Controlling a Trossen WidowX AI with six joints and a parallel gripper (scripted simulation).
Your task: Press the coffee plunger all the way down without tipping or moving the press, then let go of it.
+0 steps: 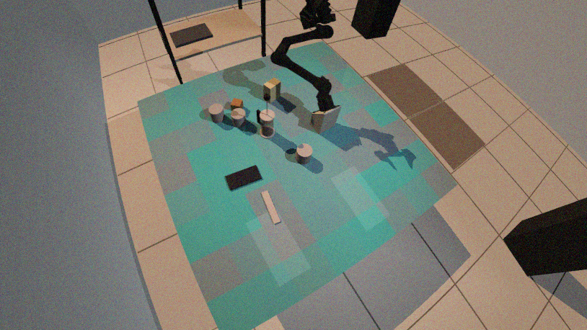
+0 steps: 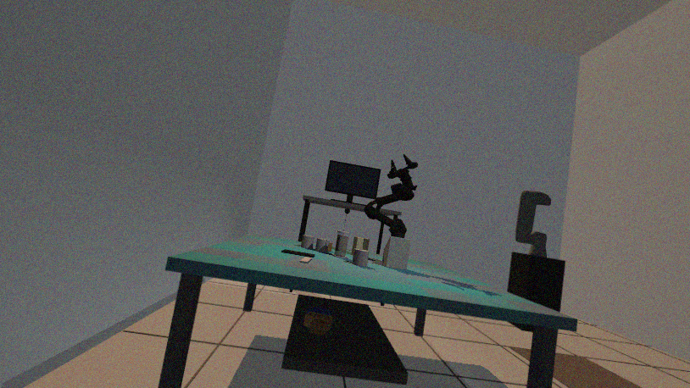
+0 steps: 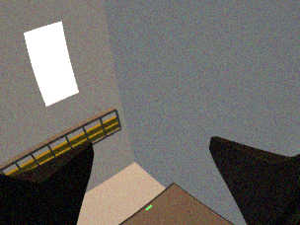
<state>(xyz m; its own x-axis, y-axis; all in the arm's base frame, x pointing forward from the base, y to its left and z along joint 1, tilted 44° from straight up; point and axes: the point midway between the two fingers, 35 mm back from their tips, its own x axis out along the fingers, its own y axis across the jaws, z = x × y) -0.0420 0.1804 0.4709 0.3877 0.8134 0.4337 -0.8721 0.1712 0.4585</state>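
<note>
Right now the coffee press is 490 mm below my gripper tip, 250 mm ahead of it and 110 mm to the left of it. From my gripper tip the other things lie so: pale bar: 610 mm below, 490 mm to the left, 380 mm ahead; black slab: 610 mm below, 440 mm ahead, 310 mm to the left.
</note>
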